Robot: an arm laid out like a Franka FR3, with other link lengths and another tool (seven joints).
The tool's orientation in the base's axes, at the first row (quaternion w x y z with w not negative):
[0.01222, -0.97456, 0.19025, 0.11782]
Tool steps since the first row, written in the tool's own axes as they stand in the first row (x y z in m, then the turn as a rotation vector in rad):
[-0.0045, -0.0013, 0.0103, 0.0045, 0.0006, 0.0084]
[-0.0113, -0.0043, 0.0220, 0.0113, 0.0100, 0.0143]
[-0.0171, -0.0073, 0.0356, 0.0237, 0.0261, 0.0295]
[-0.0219, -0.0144, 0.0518, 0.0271, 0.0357, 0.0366]
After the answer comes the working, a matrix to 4 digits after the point.
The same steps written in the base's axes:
[-0.0059, 0.0036, -0.0090, 0.0019, -0.0016, -0.0092]
[-0.0135, 0.0097, -0.0188, 0.0032, -0.0124, -0.0163]
[-0.0207, 0.0155, -0.0307, 0.0049, -0.0309, -0.0337]
[-0.0260, 0.0250, -0.0455, 0.0028, -0.0406, -0.0412]

The tool's axes in the first row as the columns of a matrix, in the base's axes (rounded; the answer above uses it unrounded):
[0.8998, -0.3737, -0.2250]
[-0.3679, -0.9273, 0.0686]
[-0.2343, 0.0210, -0.9719]

